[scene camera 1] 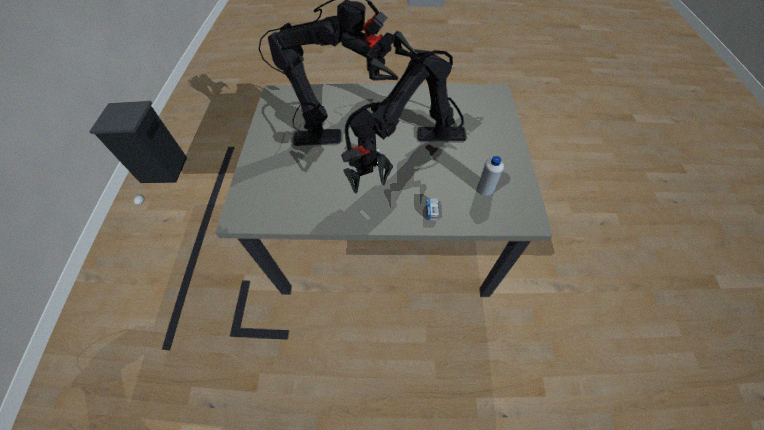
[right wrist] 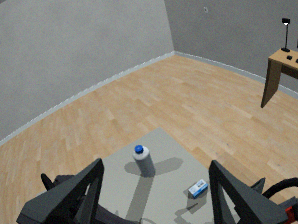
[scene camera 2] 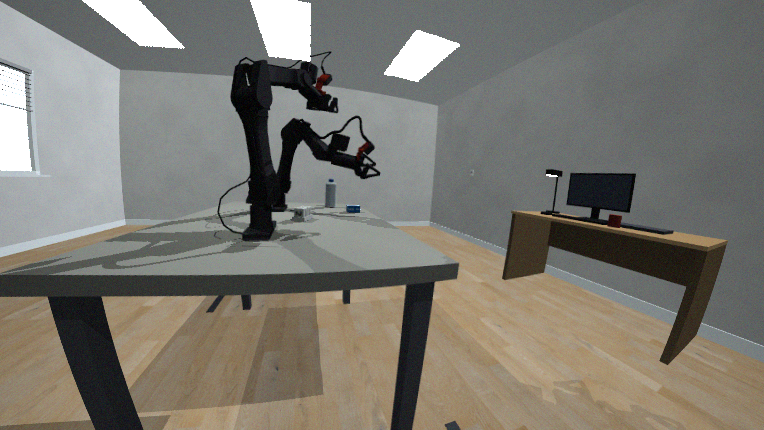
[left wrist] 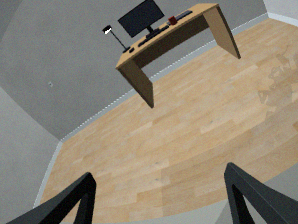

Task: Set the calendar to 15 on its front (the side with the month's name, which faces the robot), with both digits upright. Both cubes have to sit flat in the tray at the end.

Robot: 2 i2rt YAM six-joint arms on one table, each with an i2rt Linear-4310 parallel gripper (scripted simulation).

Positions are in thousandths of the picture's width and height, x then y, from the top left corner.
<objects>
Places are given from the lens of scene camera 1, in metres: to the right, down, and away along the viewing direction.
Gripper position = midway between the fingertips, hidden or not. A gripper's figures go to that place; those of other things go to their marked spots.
my left gripper (scene camera 1: 482, 441): -0.04, -0.08, 1.01
my right gripper (scene camera 1: 533, 155): 0.07, -0.40, 0.91
</objects>
